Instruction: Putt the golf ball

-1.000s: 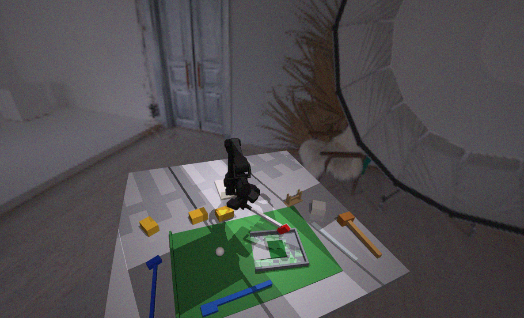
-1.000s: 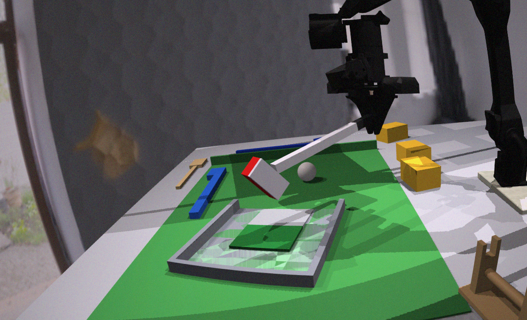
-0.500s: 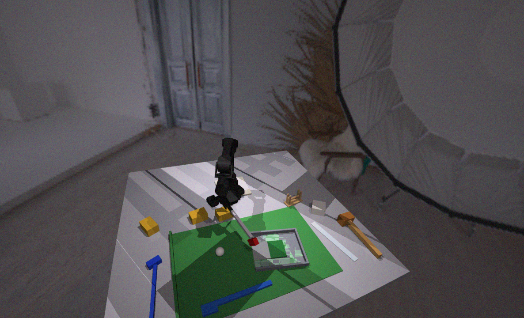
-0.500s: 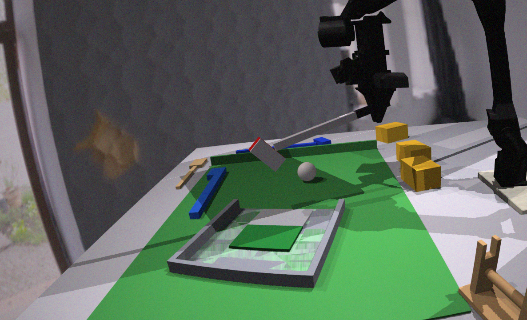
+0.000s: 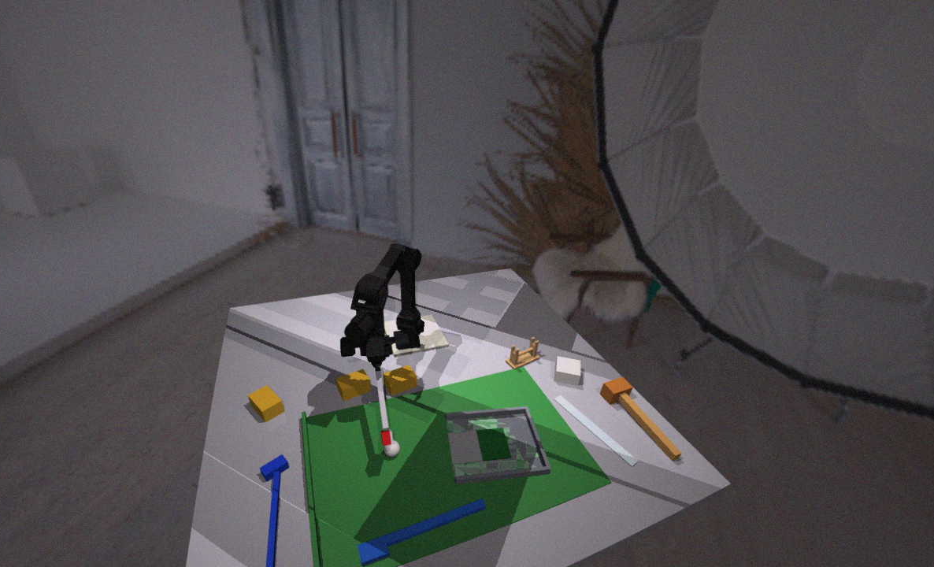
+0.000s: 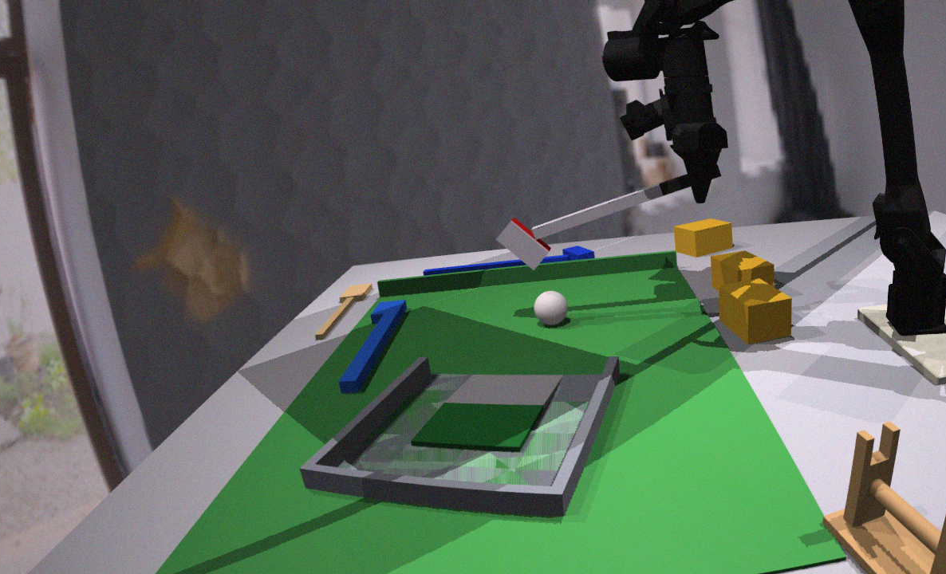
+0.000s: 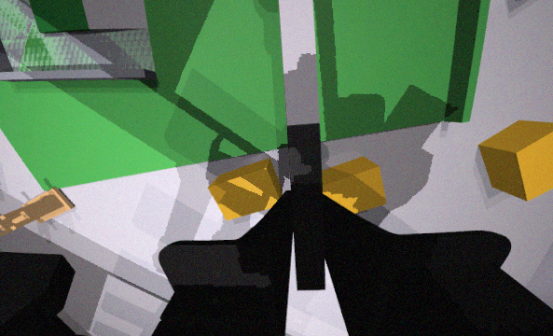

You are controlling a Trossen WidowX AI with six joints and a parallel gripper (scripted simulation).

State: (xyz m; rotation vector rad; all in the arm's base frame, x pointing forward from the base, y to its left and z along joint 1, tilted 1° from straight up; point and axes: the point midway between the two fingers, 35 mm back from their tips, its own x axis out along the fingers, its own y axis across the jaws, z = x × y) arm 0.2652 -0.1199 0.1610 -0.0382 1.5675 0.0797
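My gripper tip is 120 mm short of the red putter and 10 mm to the right of it. Round my gripper tip: green mat 210 mm ahead, 180 mm to the left, 140 mm below; then white golf ball 200 mm ahead, 30 mm to the left, 120 mm below; then grey-walled frame 210 mm ahead, 330 mm to the left, 130 mm below.
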